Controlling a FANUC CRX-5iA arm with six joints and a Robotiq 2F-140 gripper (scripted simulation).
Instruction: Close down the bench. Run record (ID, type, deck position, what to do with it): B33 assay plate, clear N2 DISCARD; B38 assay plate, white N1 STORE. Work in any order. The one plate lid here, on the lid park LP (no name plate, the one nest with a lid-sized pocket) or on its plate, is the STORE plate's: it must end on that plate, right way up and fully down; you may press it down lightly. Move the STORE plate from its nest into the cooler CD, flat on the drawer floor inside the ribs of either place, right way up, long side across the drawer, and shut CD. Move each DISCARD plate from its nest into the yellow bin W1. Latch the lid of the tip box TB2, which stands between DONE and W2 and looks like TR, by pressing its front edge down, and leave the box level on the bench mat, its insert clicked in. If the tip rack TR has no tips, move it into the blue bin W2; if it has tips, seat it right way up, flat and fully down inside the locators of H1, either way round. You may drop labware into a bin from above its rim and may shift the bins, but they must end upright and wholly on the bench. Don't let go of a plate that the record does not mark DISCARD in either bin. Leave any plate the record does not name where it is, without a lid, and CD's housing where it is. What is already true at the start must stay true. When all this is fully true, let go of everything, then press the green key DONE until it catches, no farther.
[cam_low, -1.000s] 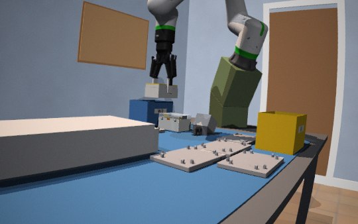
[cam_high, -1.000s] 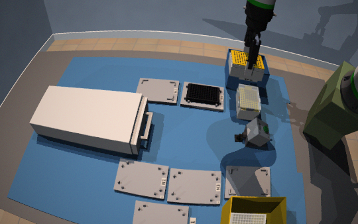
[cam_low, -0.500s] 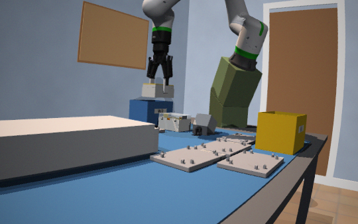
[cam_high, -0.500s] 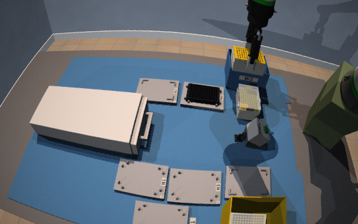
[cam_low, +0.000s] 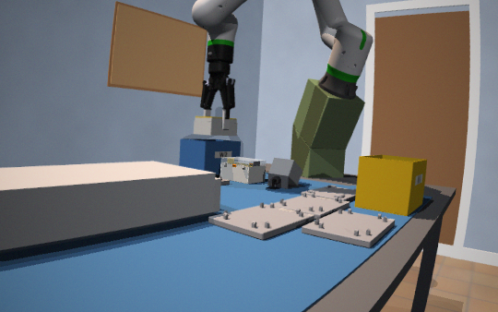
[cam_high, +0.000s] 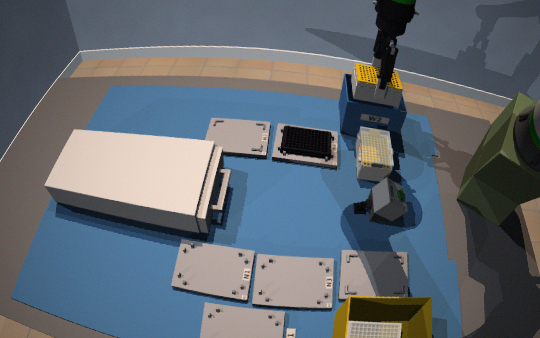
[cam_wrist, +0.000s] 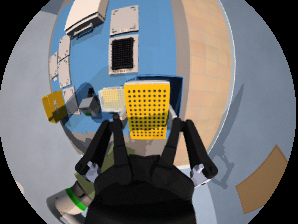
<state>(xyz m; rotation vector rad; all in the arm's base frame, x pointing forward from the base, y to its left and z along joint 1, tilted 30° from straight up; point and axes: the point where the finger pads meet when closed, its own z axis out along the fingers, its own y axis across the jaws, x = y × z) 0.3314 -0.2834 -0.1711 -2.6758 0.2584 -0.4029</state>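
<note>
My gripper is now 280 mm to the right of the green key DONE, 120 mm above it and 30 mm past it. Also, from my hand: blue bin W2: 150 mm below, 30 mm to the right, 20 mm behind; then tip box TB2: 150 mm below, 130 mm to the left, 10 mm ahead; then tip rack TR: 10 mm below, 10 mm behind.
</note>
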